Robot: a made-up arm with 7 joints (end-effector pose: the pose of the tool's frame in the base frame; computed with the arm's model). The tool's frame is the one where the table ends. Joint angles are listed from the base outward.
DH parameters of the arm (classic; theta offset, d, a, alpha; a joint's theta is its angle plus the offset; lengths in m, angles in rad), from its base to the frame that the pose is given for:
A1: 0 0.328 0 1.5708
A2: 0 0.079 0 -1.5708
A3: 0 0.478 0.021 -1.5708
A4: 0 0.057 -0.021 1.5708
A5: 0 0.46 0 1.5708
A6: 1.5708 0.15 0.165 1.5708
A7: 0 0.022 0 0
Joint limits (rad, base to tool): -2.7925..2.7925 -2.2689..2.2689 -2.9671..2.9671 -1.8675..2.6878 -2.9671..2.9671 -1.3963..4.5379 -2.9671..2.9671
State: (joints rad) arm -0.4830 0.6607 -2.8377 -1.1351 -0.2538 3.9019 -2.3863
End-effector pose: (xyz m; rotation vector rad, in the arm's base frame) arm -0.1539 0.2004 0.9703 2.3672 -1.5716 0.5862
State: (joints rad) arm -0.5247 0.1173 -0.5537 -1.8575 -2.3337 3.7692 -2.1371
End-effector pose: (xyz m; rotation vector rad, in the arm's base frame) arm -0.0767 0.1932 0.5230 0.9150 0.1640 2.5329
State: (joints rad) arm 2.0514 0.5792 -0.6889 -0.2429 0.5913 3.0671 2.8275
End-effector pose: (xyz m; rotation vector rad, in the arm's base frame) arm 0.3421 -0.3643 0.9388 2.1542 -1.1306 0.8403
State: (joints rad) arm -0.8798 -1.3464 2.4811 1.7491 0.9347 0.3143 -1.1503
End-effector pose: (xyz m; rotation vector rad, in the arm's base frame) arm 0.3803 0.0831 0.8357 0.0155 -1.0881 -0.5714
